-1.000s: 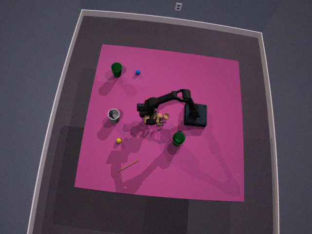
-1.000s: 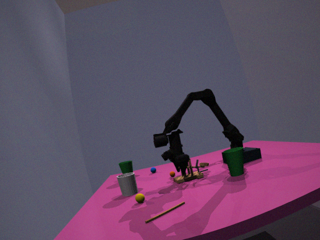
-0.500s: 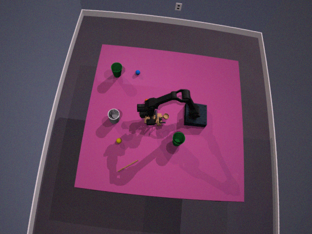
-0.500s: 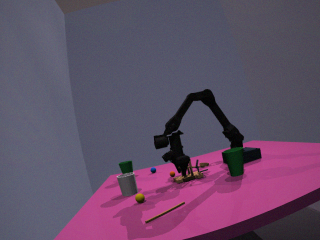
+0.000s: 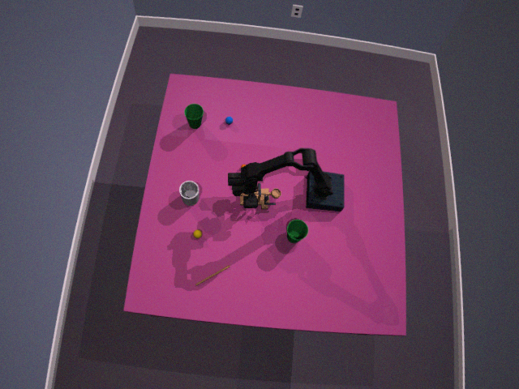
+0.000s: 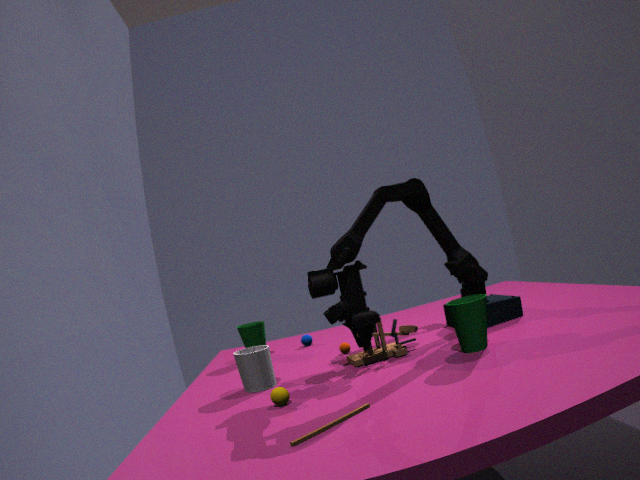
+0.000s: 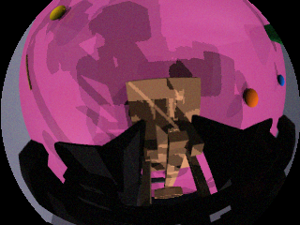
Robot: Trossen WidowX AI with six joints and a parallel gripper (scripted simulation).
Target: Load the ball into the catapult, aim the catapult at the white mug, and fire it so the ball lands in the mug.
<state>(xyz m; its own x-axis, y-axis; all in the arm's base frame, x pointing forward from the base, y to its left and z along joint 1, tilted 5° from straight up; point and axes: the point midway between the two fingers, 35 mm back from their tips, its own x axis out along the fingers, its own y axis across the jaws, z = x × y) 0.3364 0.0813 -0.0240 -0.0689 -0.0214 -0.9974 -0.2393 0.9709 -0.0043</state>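
My gripper tip is now 5 cm short of the orange ball, 15 cm to the left of it and 2 cm above it. Round my gripper tip: yellow ball: 19 cm ahead, 24 cm to the left, 1 cm below; white mug: 27 cm ahead, 6 cm to the left; wooden catapult: 7 cm behind, 2 cm above.
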